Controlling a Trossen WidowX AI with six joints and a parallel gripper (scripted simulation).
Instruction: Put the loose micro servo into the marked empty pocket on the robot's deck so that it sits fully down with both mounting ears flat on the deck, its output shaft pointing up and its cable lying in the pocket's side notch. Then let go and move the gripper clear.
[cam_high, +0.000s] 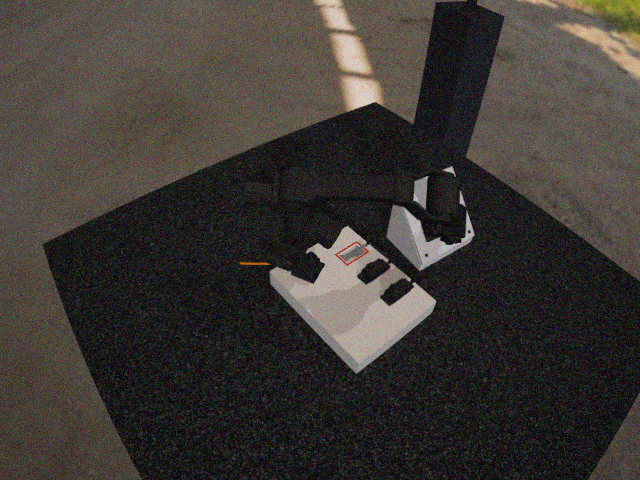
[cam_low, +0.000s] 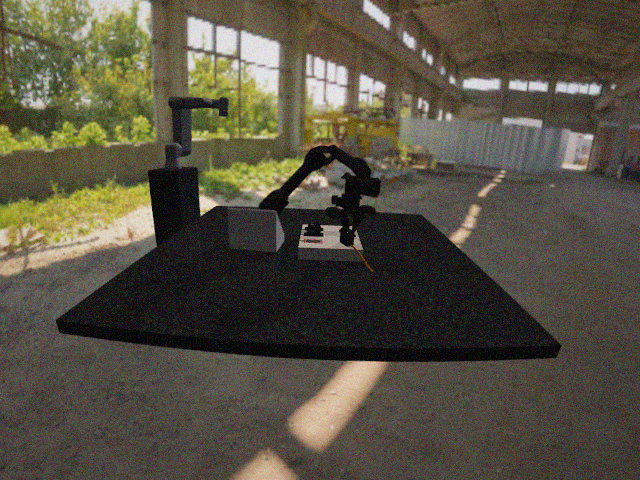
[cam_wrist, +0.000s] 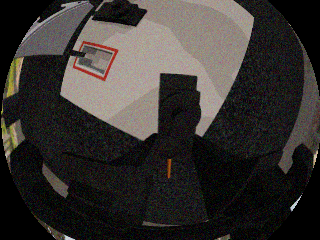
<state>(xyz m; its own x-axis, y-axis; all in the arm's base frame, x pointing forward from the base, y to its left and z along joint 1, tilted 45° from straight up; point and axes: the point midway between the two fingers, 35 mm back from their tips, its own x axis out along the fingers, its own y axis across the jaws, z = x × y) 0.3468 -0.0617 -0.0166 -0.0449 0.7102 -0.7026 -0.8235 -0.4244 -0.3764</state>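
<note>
The white deck lies 100 mm to the left of my gripper tip, 70 mm below it and 40 mm behind it.
</note>
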